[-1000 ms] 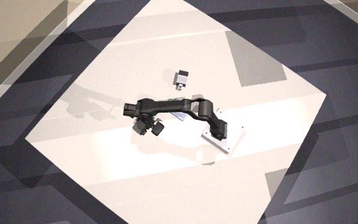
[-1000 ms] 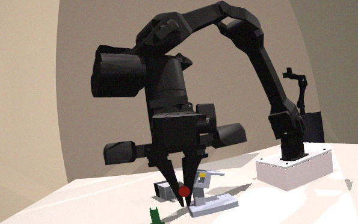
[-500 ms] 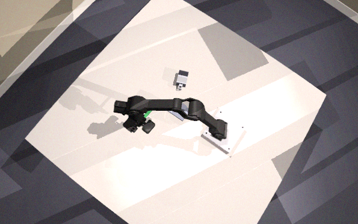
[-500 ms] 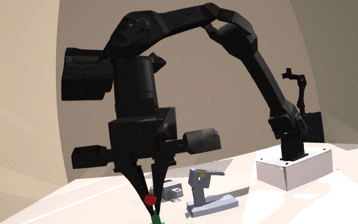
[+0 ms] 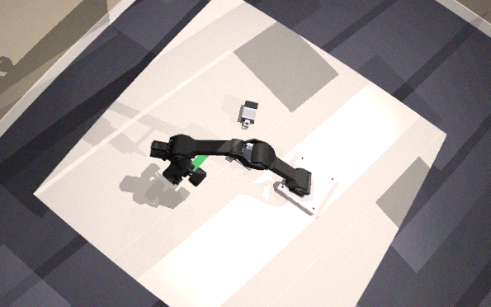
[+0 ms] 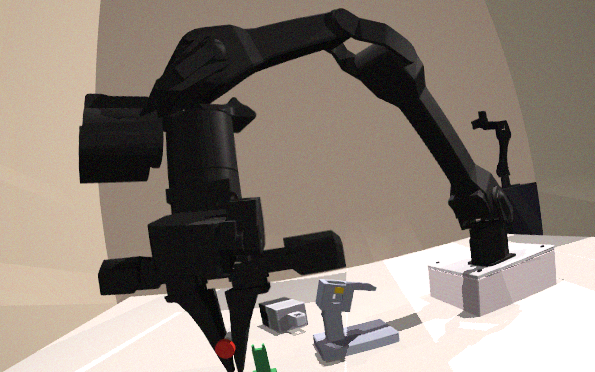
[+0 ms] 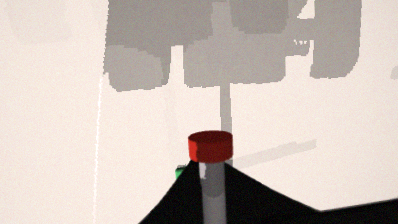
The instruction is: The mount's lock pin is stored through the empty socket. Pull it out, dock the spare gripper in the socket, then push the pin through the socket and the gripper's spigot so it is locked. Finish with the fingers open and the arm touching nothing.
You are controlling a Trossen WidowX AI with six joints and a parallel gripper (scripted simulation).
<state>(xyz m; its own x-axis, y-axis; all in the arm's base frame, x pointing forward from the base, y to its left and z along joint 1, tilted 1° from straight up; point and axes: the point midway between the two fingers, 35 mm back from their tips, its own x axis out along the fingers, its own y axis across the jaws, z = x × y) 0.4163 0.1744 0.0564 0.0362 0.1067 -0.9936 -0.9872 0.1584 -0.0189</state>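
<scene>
My gripper tip is 20 mm past the green stand, 100 mm to the left of it and 60 mm above it. Also, from my gripper tip: spare gripper: 100 mm behind, 360 mm to the right, 60 mm below; grey mount: 160 mm behind, 200 mm to the right, 30 mm below.
</scene>
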